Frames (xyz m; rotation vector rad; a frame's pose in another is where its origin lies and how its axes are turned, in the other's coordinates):
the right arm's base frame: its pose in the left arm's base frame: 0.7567 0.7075 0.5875 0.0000 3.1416 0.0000
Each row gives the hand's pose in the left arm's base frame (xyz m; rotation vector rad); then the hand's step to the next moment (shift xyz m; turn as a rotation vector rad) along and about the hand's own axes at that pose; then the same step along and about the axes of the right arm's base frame.
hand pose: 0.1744 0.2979 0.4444 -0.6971 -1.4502 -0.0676
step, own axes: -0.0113 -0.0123 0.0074 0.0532 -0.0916 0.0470
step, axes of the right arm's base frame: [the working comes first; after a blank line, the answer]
step, axes of the left arm's base frame: -0.0138 -0.0105 -0.0058 -0.0741 -0.0321 0.0831

0.0138 -0.0105 0.0058 0.0741 -0.0321 -0.0831
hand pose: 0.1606 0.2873 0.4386 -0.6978 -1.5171 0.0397
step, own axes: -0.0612 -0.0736 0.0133 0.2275 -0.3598 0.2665
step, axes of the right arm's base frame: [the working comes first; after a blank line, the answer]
step, axes of the left arm's base frame: -0.0468 -0.0812 -0.0236 -0.3643 -0.0858 0.3349

0.0468 -0.0812 0.0236 0.3643 -0.0858 -0.3349
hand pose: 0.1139 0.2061 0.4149 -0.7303 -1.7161 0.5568
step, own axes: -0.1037 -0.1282 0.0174 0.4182 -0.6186 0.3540
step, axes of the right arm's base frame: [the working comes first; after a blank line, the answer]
step, axes of the left arm's base frame: -0.0226 -0.1636 0.0147 -0.5303 -0.1285 0.6206

0.0226 -0.1636 -0.0147 0.5303 -0.1285 -0.6206
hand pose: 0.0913 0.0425 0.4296 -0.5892 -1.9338 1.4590
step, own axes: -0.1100 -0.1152 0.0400 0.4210 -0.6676 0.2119
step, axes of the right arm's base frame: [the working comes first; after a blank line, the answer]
step, axes of the left arm's base frame: 0.0507 -0.1348 0.0790 -0.4292 -0.0448 0.6940

-0.0507 -0.1348 -0.0790 0.4292 -0.0448 -0.6940
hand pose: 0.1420 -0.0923 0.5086 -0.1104 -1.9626 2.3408
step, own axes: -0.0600 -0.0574 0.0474 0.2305 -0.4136 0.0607
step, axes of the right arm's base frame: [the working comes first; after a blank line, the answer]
step, axes of the left arm's base frame: 0.0555 -0.0431 0.0648 -0.2280 0.0380 0.4177

-0.0555 -0.0431 -0.0648 0.2280 0.0380 -0.4177
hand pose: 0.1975 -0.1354 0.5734 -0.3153 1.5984 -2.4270
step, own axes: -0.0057 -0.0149 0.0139 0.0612 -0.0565 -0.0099
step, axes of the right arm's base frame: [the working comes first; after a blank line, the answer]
step, axes of the left arm's base frame: 0.0086 -0.0047 0.0188 -0.0648 0.0123 0.0518

-0.0086 -0.0047 -0.0188 0.0648 0.0123 -0.0518
